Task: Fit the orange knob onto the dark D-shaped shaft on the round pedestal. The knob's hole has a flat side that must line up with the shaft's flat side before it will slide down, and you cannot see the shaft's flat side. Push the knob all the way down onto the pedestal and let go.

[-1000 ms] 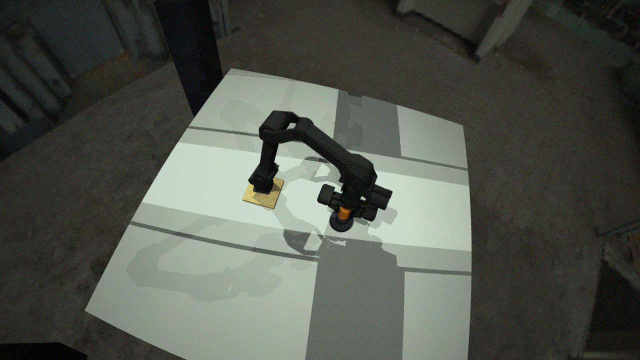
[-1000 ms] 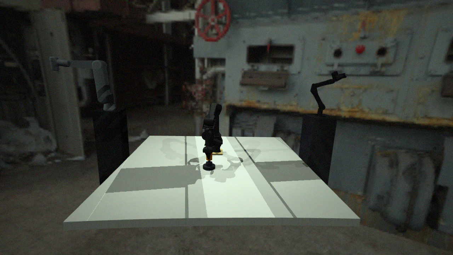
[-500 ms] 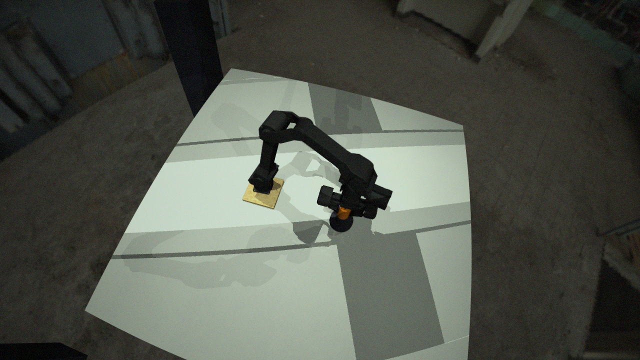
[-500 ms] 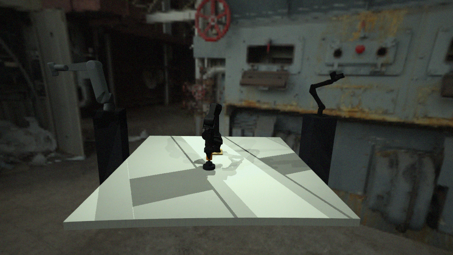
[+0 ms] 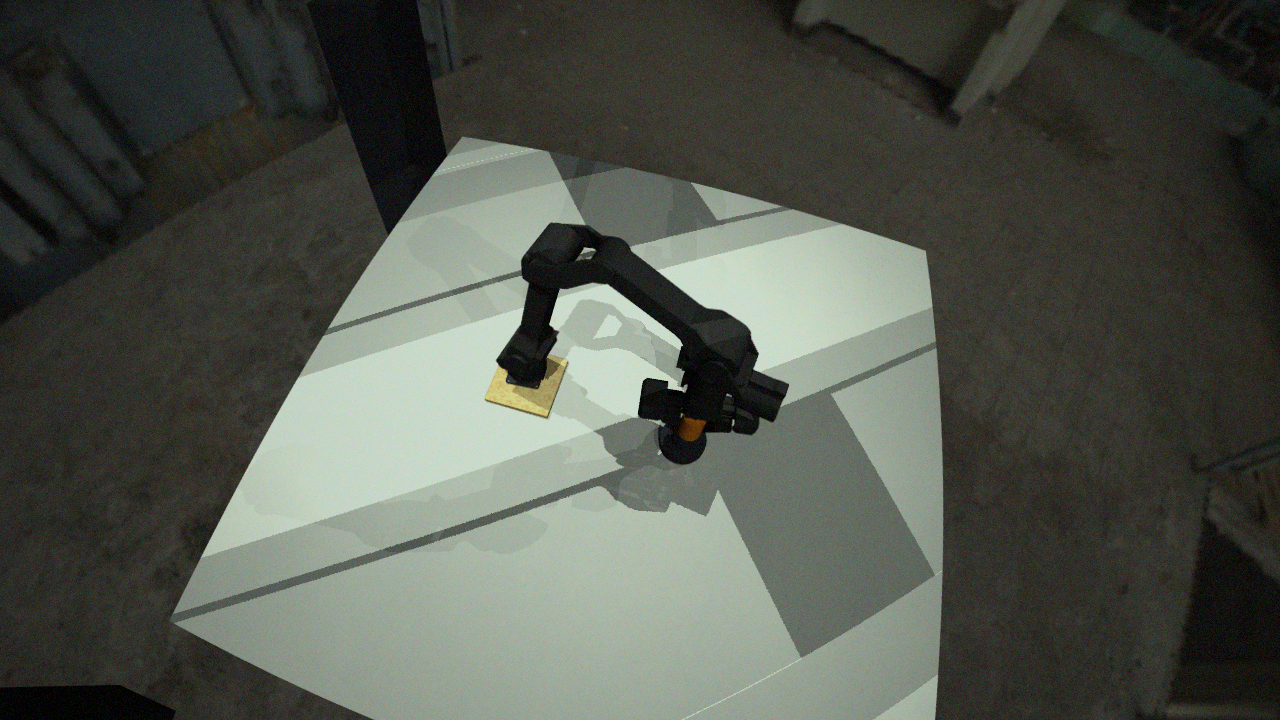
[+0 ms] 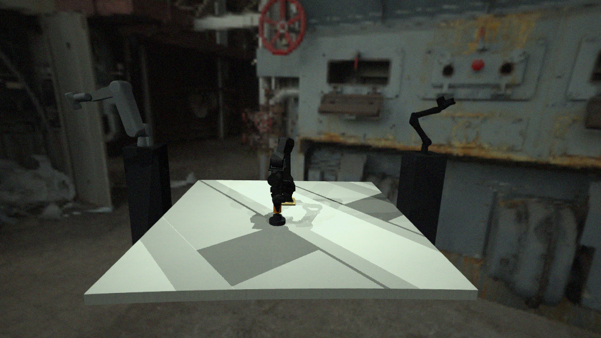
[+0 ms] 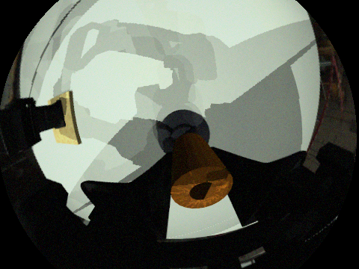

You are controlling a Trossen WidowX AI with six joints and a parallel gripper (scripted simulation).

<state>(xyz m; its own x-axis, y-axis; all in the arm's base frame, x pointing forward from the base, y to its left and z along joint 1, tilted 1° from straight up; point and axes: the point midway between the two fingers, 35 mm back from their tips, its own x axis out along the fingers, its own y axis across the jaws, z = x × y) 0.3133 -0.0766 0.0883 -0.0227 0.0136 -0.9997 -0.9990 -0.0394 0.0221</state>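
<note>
Right now the orange knob is 20 mm above my gripper tip. The rest, counted from my gripper tip: round pedestal (40 mm below).
</note>
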